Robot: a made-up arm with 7 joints. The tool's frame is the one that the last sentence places. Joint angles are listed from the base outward.
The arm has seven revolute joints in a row. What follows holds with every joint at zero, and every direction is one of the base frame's. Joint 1 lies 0.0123 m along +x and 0.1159 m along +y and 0.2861 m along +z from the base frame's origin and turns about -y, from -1 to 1.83 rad. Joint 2 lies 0.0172 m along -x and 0.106 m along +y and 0.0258 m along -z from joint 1 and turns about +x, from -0.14 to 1.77 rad. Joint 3 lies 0.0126 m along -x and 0.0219 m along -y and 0.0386 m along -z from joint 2 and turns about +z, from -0.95 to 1.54 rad. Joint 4 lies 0.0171 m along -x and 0.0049 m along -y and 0.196 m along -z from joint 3 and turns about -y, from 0.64 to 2.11 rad. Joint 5 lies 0.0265 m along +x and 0.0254 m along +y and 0.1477 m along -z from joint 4 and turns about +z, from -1.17 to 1.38 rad. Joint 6 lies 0.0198 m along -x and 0.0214 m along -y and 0.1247 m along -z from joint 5 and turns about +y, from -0.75 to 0.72 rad. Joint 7 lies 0.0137 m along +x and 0.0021 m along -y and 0.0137 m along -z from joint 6 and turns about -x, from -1.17 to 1.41 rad. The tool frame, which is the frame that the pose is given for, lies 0.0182 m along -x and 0.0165 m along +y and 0.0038 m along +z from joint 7; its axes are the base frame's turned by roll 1.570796, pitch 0 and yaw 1.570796 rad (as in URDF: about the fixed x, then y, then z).
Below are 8 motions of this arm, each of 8 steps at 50 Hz.
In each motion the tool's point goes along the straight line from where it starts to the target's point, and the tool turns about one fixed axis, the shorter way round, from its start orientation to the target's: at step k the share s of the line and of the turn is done. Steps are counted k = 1, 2, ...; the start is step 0. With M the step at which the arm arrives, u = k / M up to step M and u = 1 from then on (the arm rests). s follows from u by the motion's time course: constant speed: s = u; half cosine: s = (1 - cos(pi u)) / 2; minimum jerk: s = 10 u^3 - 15 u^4 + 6 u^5.
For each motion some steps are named. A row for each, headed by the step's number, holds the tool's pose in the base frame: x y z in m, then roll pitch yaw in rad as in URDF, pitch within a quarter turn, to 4 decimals.
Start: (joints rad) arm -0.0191 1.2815 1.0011 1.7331 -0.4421 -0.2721 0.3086
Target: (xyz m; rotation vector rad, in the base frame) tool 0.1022 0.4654 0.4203 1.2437 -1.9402 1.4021
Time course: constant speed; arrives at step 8
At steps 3, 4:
3: 0.1065 0.4609 0.4153 -2.1228 -0.8656 -2.5619
4: 0.1057 0.4618 0.4163 -2.1419 -0.8672 -2.5409

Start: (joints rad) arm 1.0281 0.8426 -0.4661 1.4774 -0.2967 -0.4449 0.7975
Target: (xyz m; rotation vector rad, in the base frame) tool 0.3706 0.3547 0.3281 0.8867 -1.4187 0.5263
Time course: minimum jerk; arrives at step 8
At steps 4, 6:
4: 0.3748 0.3381 0.3281 1.9684 -1.3573 -1.1008
6: 0.3715 0.3513 0.3281 1.9261 -1.3480 -1.0226

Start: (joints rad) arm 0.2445 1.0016 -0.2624 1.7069 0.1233 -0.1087 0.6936
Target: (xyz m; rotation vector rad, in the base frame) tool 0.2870 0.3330 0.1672 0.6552 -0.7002 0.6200
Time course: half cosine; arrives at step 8
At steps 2, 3, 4, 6, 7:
2: 0.2896 0.3356 0.1535 0.5532 -0.7876 0.3864
3: 0.2891 0.3351 0.1561 0.5450 -0.7962 0.3966
4: 0.2885 0.3345 0.1592 0.5352 -0.8064 0.4090
6: 0.2874 0.3334 0.1648 0.5161 -0.8249 0.4326
7: 0.2871 0.3331 0.1666 0.5101 -0.8305 0.4400

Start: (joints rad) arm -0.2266 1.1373 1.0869 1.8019 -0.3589 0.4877 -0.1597
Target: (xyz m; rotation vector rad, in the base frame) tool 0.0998 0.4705 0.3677 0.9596 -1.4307 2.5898
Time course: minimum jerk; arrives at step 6
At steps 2, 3, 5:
2: 0.0995 0.4685 0.3638 -1.1162 -0.5707 -2.8384
3: 0.0996 0.4692 0.3652 -1.1095 -0.5654 -2.8365
5: 0.0998 0.4704 0.3675 -1.0989 -0.5568 -2.8334

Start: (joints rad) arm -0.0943 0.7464 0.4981 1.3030 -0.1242 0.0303 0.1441
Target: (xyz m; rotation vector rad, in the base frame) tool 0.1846 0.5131 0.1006 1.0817 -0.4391 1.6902
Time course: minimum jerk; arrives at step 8
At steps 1, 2, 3, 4, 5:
1: 0.1836 0.5167 0.0956 0.1301 -0.8125 1.9433
2: 0.1836 0.5164 0.0960 0.1477 -0.8279 1.9237
3: 0.1838 0.5158 0.0969 0.1844 -0.8573 1.8831
4: 0.1841 0.5149 0.0981 0.2372 -0.8943 1.8252
5: 0.1843 0.5141 0.0992 0.2960 -0.9291 1.7614

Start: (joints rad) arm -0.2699 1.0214 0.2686 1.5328 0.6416 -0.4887 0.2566
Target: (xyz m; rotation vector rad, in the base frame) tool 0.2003 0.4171 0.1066 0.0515 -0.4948 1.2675
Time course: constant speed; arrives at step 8
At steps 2, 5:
2: 0.2055 0.4384 0.1240 -0.2940 -0.4702 1.4238
5: 0.2029 0.4278 0.1153 -0.2724 -0.4322 1.3825

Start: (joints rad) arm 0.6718 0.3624 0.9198 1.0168 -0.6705 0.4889 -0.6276
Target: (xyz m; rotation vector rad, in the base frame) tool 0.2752 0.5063 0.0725 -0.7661 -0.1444 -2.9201
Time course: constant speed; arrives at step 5
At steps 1, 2, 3, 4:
1: 0.2740 0.5081 0.0819 0.0833 -0.4842 -3.0325
2: 0.2743 0.5077 0.0795 0.0803 -0.4923 -3.0337
3: 0.2746 0.5072 0.0772 0.0773 -0.5003 -3.0348
4: 0.2749 0.5068 0.0748 0.0742 -0.5083 -3.0359

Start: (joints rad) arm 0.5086 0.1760 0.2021 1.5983 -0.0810 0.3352 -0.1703
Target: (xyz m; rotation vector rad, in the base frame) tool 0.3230 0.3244 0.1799 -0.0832 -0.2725 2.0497
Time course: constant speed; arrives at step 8
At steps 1, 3, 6, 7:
1: 0.3242 0.3082 0.1828 -0.2442 -0.0774 2.0458
3: 0.3238 0.3128 0.1819 -0.2403 -0.0715 2.0520
6: 0.3233 0.3198 0.1807 -0.2345 -0.0627 2.0613
7: 0.3232 0.3221 0.1803 -0.2325 -0.0597 2.0644

